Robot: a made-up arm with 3 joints. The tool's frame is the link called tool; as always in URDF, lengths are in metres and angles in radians. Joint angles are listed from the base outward. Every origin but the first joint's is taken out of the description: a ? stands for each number. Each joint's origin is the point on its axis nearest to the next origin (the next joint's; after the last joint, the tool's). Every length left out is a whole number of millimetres.
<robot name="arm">
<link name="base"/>
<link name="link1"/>
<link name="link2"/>
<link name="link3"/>
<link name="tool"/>
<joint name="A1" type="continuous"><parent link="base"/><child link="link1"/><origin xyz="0.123 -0.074 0.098" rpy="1.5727 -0.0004 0.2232"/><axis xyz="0 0 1"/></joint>
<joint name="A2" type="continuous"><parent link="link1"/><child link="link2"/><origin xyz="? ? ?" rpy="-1.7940 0.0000 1.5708"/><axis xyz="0 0 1"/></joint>
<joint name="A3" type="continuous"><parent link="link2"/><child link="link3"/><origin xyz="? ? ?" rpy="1.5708 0.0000 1.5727"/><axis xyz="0 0 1"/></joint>
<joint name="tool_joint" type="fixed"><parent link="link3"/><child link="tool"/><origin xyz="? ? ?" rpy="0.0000 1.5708 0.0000"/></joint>
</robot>
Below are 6 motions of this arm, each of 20 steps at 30 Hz.
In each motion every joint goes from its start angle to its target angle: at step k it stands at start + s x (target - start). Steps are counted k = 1, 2, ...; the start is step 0. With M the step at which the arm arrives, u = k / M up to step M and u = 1 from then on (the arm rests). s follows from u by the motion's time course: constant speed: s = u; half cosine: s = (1 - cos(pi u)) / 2; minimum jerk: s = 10 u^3 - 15 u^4 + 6 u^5.
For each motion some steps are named. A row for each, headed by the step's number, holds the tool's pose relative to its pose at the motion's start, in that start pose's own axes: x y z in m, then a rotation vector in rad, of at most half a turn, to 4 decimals.
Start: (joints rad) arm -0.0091 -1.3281 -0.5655
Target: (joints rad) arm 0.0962 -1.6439 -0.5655
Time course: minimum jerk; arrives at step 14
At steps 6, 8, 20:
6: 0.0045 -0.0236 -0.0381 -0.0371 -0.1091 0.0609
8: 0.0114 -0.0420 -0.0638 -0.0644 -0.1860 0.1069
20: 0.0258 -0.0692 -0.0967 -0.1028 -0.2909 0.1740

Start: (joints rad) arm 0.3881 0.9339 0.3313
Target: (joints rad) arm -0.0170 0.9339 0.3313
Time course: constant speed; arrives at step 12
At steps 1, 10, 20:
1: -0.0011 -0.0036 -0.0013 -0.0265 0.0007 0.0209
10: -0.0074 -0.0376 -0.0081 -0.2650 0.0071 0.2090
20: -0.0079 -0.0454 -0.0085 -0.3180 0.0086 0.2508

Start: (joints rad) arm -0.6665 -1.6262 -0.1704
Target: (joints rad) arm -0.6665 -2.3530 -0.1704
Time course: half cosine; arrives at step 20
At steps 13, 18, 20:
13: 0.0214 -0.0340 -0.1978 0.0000 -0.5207 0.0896
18: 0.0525 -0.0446 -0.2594 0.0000 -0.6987 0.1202
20: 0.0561 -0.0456 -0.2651 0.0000 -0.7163 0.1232

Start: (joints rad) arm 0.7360 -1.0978 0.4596
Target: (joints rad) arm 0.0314 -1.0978 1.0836
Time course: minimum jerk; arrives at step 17
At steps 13, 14, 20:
13: -0.0308 -0.1126 0.0872 -0.0070 -0.0882 0.3030
14: -0.0325 -0.1201 0.0897 -0.0068 -0.0973 0.3168
20: -0.0340 -0.1268 0.0918 -0.0066 -0.1056 0.3287

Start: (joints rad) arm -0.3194 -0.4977 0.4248
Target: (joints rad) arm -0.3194 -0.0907 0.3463
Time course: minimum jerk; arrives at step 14
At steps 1, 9, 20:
1: 0.0002 -0.0003 0.0004 0.0003 0.0012 0.0005
9: 0.0528 -0.0581 0.0923 0.0587 0.2831 0.1181
20: 0.0767 -0.0753 0.1186 0.0774 0.3772 0.1531

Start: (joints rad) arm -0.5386 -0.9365 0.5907
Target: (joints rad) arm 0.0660 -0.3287 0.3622
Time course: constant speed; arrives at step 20
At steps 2, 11, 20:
2: 0.0125 0.0047 0.0154 -0.0235 0.0596 -0.0046
11: 0.0840 0.0365 0.0795 -0.1013 0.3399 -0.0722
20: 0.1784 0.0750 0.1256 -0.1304 0.6227 -0.2164

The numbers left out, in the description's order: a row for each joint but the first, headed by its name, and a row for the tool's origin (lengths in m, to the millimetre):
A2: -0.151 -0.020 0.000
A3: 0.382 -0.134 0.000
tool: 0.220 -0.126 0.000

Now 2 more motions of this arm.
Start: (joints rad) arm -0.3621 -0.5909 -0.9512
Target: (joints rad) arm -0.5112 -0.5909 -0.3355
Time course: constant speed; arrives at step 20
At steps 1, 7, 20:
1: 0.0004 0.0060 0.0053 -0.0267 0.0058 0.0023
7: 0.0032 0.0434 0.0338 -0.1872 0.0393 0.0195
20: 0.0080 0.1295 0.0737 -0.5341 0.1001 0.0778

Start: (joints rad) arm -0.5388 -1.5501 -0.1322
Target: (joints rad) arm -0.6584 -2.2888 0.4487
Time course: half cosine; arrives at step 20
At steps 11, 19, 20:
11: -0.0110 0.0634 -0.1264 -0.2644 -0.4121 -0.0277
19: 0.0142 0.1254 -0.2269 -0.4415 -0.6977 -0.1509
20: 0.0149 0.1264 -0.2283 -0.4440 -0.7018 -0.1533

